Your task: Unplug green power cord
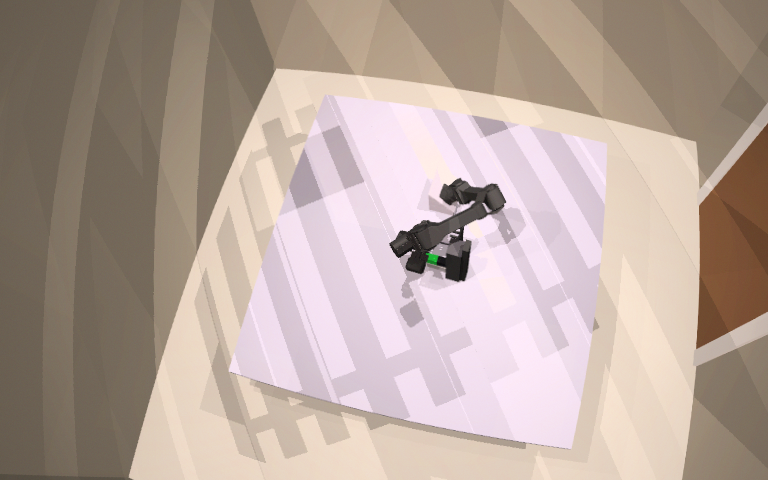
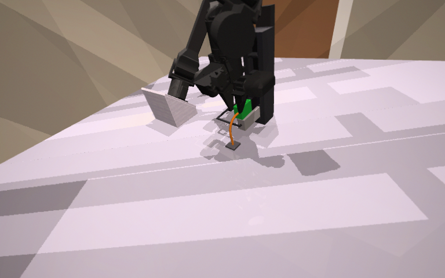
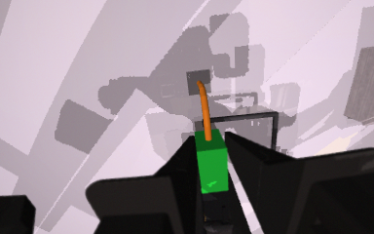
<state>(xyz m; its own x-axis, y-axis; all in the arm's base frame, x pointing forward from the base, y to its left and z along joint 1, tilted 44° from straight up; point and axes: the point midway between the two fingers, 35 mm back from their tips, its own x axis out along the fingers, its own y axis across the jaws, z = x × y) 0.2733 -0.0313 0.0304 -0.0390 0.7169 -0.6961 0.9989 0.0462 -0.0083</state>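
The green plug lies 50 mm to the left of my gripper tip.
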